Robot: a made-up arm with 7 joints.
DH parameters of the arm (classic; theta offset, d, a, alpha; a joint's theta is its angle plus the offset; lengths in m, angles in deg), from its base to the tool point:
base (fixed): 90 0.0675 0.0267 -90
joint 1: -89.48 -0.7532 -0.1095 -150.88
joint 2: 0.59 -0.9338 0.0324 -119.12
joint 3: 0.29 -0.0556 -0.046 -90
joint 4: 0 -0.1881 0.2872 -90
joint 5: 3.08 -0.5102 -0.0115 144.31
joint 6: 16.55 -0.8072 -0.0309 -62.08
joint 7: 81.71 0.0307 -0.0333 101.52
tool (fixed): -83.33 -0.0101 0 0
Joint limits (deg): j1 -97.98..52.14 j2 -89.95..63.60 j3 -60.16..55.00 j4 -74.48..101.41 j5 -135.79..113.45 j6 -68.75..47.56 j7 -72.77..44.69
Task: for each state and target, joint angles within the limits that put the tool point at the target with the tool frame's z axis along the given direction. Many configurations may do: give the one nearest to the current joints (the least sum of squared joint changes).
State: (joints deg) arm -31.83 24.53 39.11 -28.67 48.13 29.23 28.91
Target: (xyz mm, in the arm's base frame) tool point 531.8 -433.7 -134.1 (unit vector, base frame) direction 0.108 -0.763 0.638
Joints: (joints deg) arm -27.14 43.62 23.96 -28.49 21.24 18.72 33.41
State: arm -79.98 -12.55 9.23 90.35 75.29 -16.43 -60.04
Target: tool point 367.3 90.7 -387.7 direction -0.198 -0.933 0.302
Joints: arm -95.78 -27.85 21.37 78.02 50.26 -18.98 -54.69
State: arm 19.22 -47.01 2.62 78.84 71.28 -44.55 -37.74
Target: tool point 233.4 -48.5 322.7 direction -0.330 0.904 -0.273
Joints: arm 37.77 -68.10 40.55 86.33 47.42 -37.12 -21.82
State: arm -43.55 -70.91 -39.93 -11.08 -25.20 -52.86 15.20
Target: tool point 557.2 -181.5 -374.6 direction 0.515 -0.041 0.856
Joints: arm -54.04 -76.02 -43.47 1.28 8.36 -13.10 6.04
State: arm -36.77 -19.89 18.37 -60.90 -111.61 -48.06 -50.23
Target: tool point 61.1 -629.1 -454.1 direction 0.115 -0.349 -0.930
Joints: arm -83.94 -34.25 14.63 -64.06 -65.42 -68.75 -10.87
